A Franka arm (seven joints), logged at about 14 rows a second.
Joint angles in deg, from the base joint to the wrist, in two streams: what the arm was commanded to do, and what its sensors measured. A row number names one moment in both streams.
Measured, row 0: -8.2, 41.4, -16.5, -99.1, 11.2, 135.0, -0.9
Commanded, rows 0 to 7: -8.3, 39.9, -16.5, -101.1, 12.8, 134.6, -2.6; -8.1, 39.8, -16.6, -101.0, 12.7, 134.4, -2.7; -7.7, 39.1, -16.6, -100.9, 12.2, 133.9, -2.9; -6.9, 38.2, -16.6, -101.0, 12.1, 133.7, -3.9; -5.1, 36.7, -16.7, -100.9, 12.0, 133.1, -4.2; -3.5, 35.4, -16.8, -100.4, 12.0, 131.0, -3.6; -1.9, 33.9, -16.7, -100.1, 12.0, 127.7, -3.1; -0.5, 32.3, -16.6, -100.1, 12.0, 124.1, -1.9
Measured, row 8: -3.5, 37.1, -16.3, -98.8, 11.2, 129.8, -3.0
